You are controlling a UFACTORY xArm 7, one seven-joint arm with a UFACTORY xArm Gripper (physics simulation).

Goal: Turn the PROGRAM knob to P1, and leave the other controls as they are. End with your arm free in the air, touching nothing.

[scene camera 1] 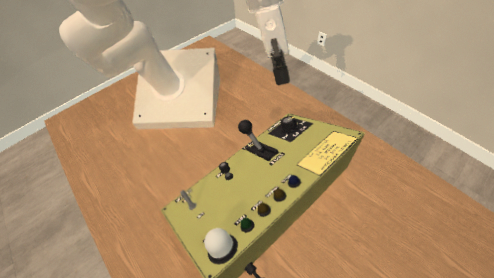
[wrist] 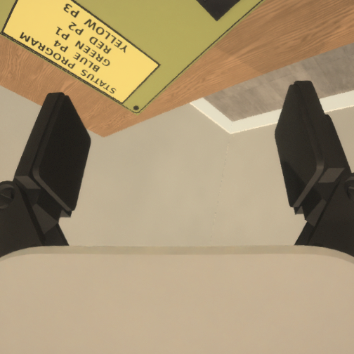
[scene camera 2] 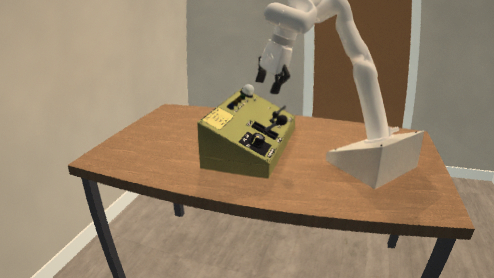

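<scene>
The black PROGRAM knob stands on its black label plate at one end of the green control box. Its pointer is too small and blurred to read in the scene views, and the knob does not show in the wrist view. My gripper is open and empty, in the air above the box level, apart from the box and its controls.
The box also bears a black ball-topped lever, a small black control, a metal toggle, a white dome, several coloured lamps and a yellow status card. The arm's pale base stands nearby.
</scene>
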